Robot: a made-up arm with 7 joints.
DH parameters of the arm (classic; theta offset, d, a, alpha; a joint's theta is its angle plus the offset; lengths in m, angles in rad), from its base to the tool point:
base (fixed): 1.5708 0.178 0 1.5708
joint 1: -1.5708 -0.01 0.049 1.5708
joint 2: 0 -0.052 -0.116 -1.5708
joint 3: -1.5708 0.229 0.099 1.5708
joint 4: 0 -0.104 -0.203 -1.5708
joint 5: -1.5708 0 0.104 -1.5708
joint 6: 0 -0.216 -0.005 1.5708
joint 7: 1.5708 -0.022 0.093 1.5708
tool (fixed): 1.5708 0.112 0 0
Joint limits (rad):
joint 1: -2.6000..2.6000
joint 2: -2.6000..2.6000
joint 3: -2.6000..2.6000
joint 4: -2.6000..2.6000
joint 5: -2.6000..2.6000
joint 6: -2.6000..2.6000
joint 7: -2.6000..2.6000
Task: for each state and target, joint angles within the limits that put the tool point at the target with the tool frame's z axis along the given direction. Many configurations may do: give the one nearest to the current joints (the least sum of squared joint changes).
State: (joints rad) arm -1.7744 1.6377 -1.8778 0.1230 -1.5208 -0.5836 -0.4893
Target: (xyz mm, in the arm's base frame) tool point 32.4 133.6 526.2 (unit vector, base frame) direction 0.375 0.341 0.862
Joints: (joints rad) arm -1.9317 1.6265 -1.9623 0.5324 -1.5401 -0.5397 -0.8210
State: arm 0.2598 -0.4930 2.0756 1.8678 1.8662 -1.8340 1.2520
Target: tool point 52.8 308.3 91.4 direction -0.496 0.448 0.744
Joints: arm 0.8646 -0.8709 1.7503 1.8272 2.1124 -1.4391 1.8925
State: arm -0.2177 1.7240 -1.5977 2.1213 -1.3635 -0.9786 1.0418
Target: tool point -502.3 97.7 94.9 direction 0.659 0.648 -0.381
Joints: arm -0.0595 1.6668 -2.0865 2.3676 -1.2912 -0.8667 0.9606
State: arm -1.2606 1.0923 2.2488 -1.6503 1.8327 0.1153 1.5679
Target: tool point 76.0 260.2 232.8 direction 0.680 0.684 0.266
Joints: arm -1.0602 1.1536 2.1797 -2.0752 2.6000 -0.2757 2.2360
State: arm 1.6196 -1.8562 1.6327 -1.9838 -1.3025 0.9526 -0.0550
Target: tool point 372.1 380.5 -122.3 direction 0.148 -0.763 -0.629
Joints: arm 0.8881 -1.3719 2.2643 -1.0078 -0.7938 0.8570 0.2622
